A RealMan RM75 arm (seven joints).
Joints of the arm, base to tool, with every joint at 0 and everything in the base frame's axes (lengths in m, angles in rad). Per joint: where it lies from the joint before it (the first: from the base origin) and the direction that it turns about. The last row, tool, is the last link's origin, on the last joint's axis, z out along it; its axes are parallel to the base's.
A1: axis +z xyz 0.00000 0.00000 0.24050
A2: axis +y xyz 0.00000 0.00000 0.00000
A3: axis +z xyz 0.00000 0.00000 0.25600
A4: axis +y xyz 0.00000 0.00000 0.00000
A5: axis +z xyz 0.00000 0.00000 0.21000
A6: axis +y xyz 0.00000 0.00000 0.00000
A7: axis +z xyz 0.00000 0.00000 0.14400
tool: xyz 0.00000 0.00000 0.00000
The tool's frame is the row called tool.
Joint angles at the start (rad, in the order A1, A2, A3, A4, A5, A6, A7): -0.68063 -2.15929 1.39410 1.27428 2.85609 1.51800 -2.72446
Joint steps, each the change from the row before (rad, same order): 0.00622 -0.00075 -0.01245 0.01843 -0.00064 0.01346 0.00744; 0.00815 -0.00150 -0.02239 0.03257 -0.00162 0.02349 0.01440; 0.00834 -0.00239 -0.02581 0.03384 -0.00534 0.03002 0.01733; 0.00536 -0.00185 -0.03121 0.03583 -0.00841 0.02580 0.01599; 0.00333 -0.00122 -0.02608 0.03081 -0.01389 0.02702 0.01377; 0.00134 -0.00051 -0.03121 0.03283 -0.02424 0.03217 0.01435; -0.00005 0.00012 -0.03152 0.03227 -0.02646 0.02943 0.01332; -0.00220 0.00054 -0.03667 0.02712 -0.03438 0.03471 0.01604; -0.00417 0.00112 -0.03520 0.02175 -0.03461 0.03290 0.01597; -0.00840 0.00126 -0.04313 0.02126 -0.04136 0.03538 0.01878; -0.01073 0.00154 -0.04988 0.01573 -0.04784 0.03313 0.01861; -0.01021 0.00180 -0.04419 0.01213 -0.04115 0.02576 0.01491
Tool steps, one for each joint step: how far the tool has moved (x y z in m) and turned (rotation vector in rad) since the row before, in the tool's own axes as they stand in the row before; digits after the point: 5 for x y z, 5 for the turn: -0.00132 -0.00141 -0.00327 -0.00261 0.00503 -0.00374; -0.00143 -0.00226 -0.00629 -0.00393 0.01111 -0.00349; -0.00220 -0.00164 -0.00664 -0.01004 0.00912 -0.00333; -0.00064 -0.00239 -0.00797 -0.00842 0.01954 -0.00645; -0.00045 -0.00079 -0.00711 -0.01384 0.01603 -0.00298; 0.00013 0.00000 -0.00832 -0.02268 0.02123 -0.00305; 0.00084 0.00012 -0.00862 -0.02161 0.02546 -0.00147; 0.00050 0.00086 -0.00844 -0.03170 0.02448 -0.00030; 0.00079 0.00124 -0.00773 -0.03189 0.02321 0.00308; 0.00198 0.00168 -0.00890 -0.03701 0.03087 0.00652; 0.00262 0.00165 -0.00891 -0.04188 0.03807 0.00505; 0.00279 0.00130 -0.00781 -0.03342 0.03636 0.00527
